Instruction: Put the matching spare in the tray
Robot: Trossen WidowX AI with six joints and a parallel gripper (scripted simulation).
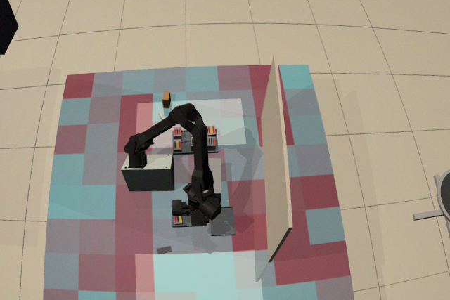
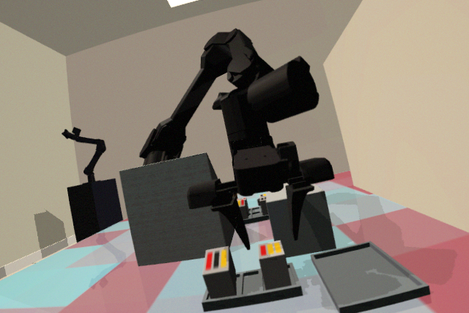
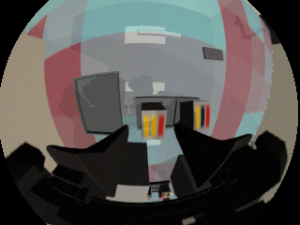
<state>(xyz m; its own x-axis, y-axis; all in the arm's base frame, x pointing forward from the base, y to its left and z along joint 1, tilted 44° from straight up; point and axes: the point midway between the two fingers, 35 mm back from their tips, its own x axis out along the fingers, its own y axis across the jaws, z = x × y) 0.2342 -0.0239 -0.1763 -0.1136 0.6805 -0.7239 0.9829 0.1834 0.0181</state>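
The tray is 100 mm ahead of my gripper tip and 60 mm below it. Round my gripper tip: upright board 280 mm ahead, 180 mm to the left, 170 mm above.
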